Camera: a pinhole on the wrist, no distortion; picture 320 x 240 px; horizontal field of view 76.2 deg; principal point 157.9 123.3 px. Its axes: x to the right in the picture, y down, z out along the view. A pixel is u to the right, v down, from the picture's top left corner.
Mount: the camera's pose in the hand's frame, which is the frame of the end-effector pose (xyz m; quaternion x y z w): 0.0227 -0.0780 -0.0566 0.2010 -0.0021 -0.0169 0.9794
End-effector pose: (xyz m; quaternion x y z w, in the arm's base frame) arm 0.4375 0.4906 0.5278 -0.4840 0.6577 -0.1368 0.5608
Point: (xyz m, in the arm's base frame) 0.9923 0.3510 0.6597
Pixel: 185 68
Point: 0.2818 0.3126 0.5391
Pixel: behind the camera
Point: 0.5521 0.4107 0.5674
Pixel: 206 130
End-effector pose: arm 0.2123 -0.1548 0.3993 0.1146 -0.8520 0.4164 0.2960
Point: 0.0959 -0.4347 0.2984
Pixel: 154 223
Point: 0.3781 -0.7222 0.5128
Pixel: 117 26
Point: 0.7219 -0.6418 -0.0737
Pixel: outside the picture
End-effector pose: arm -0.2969 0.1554 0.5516 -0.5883 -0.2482 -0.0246 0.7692
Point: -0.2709 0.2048 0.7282
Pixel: 288 124
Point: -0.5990 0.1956 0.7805
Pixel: 41 53
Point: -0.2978 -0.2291 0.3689
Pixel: behind the camera
